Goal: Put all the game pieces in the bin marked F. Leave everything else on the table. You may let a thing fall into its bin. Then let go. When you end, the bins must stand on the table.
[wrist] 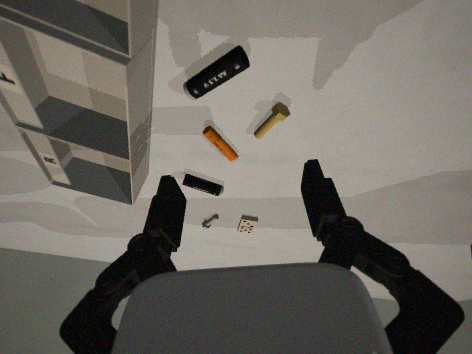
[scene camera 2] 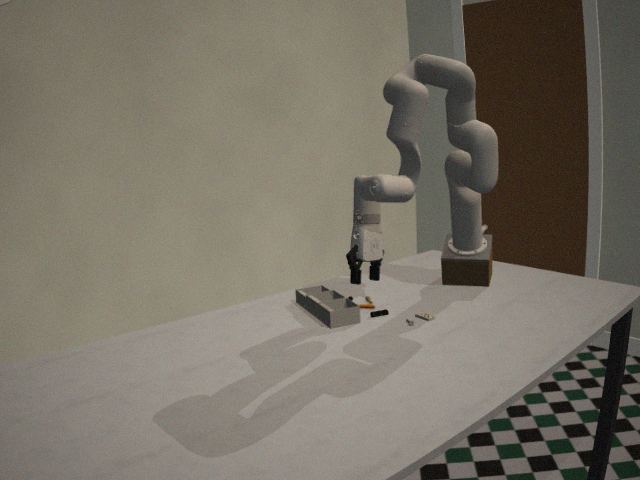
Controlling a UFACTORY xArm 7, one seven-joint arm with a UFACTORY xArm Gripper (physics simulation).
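A cream tile with black dots, like a domino, lies flat on the table near a small grey metal part. The bin marked F is a compartment of the grey bin block, at the left in the wrist view; no object shows in its visible part. My gripper is open and empty, pointing down above the table beside the bin block. In the wrist view the dotted tile appears below the level of the fingertips, between the two fingers.
A large black battery, a brass bolt, an orange cylinder, a smaller-looking black cylinder and the grey metal part lie beside the bin block. The compartment marked R adjoins F.
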